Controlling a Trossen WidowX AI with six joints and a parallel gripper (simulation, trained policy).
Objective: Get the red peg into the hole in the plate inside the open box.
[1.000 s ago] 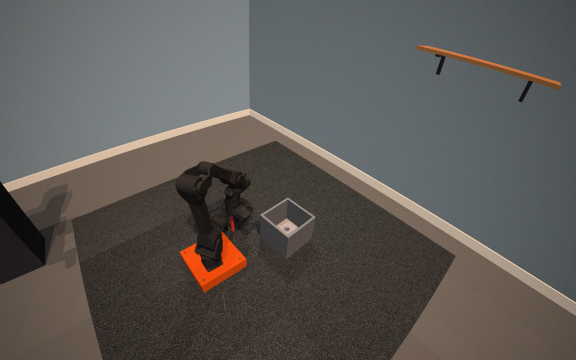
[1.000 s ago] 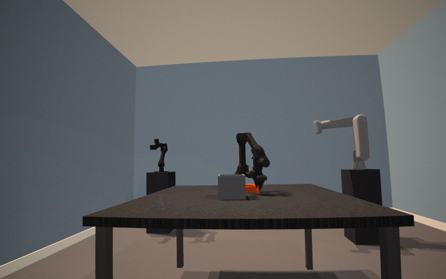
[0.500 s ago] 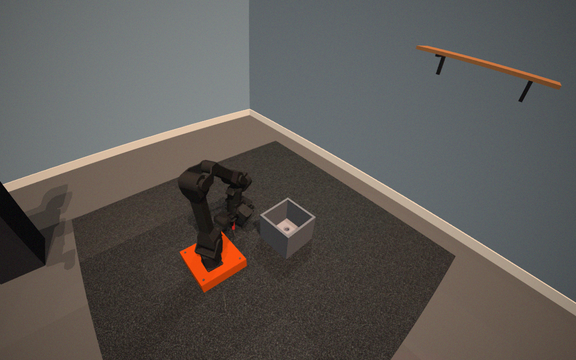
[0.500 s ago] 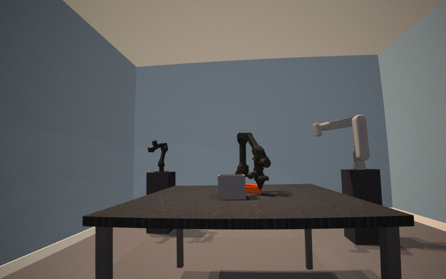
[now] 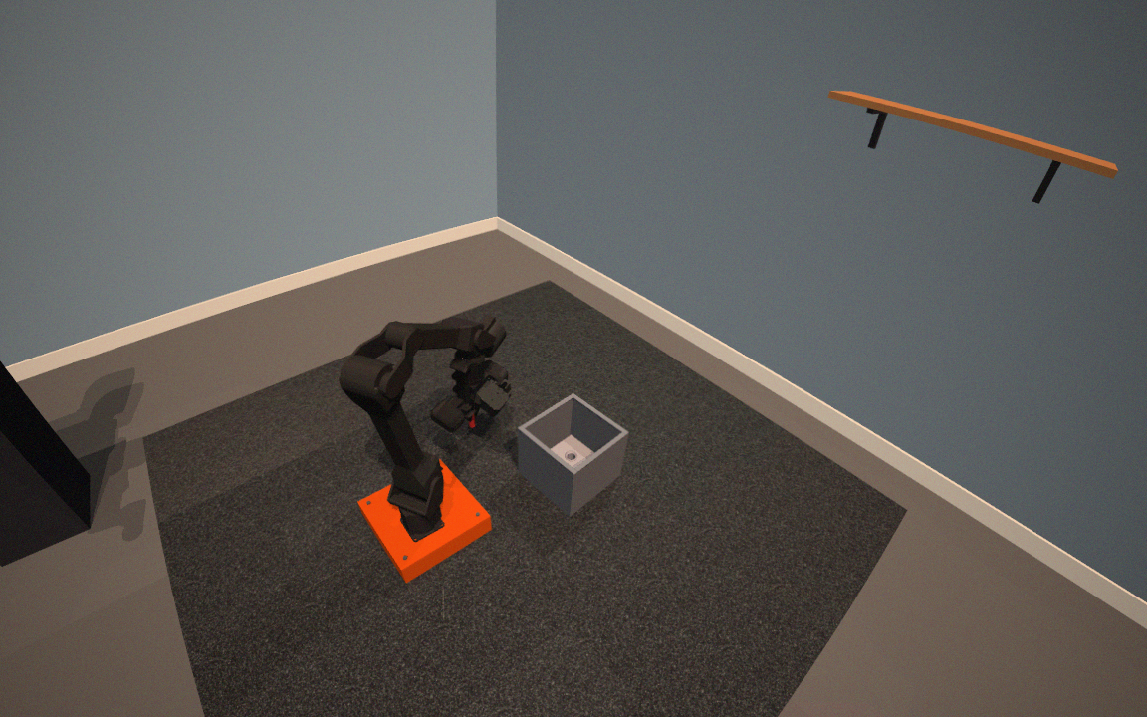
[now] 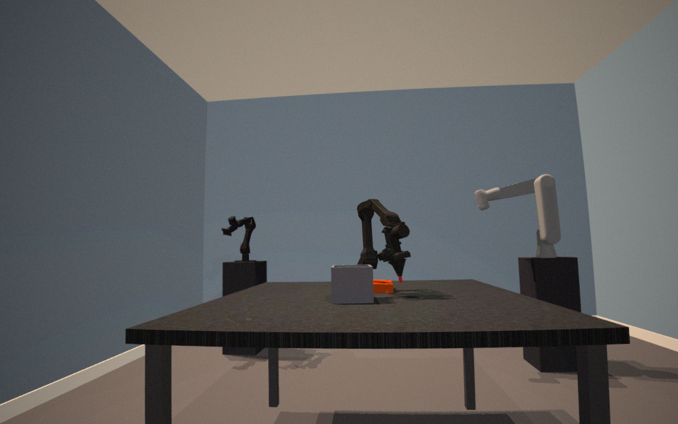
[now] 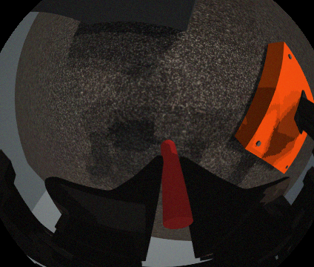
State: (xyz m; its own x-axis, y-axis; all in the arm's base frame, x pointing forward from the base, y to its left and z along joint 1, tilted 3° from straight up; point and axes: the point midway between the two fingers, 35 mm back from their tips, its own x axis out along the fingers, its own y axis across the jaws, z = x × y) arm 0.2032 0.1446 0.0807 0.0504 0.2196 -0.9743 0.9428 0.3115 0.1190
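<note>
The pale plate is 12 cm ahead of my gripper tip, 20 cm to the right of it and 4 cm below it. Round my gripper tip: red peg (1 cm above).
</note>
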